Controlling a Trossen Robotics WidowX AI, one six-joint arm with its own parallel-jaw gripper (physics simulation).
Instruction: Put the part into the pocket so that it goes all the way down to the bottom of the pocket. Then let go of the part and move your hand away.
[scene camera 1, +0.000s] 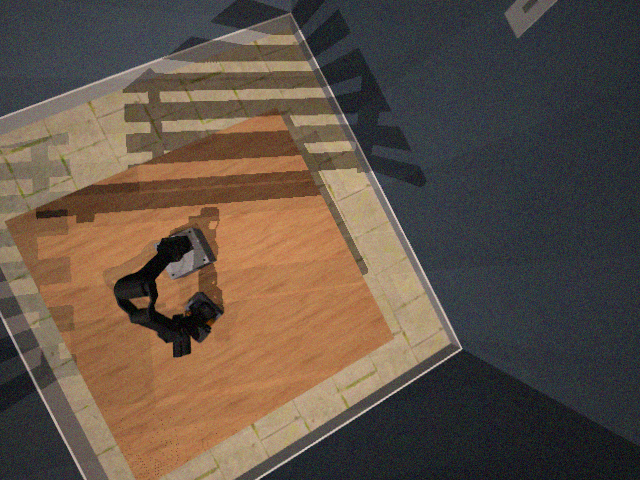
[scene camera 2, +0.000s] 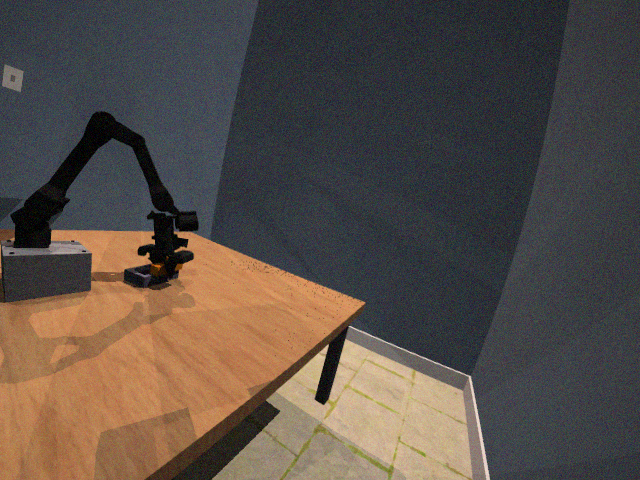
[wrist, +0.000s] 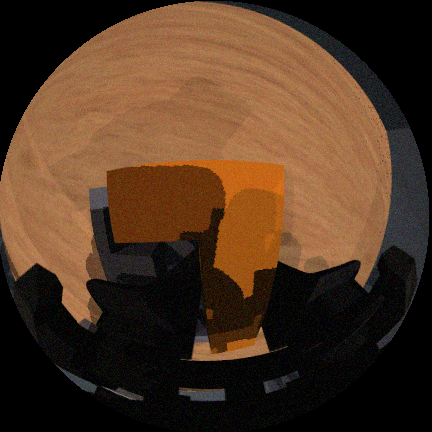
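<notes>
The gripper (scene camera 2: 167, 277) has an orange L-shaped part (wrist: 234, 208) in its grip. The wrist view shows the gripper (wrist: 221, 249) too, and a dark grey pocket block (wrist: 139, 263) is there as well.
</notes>
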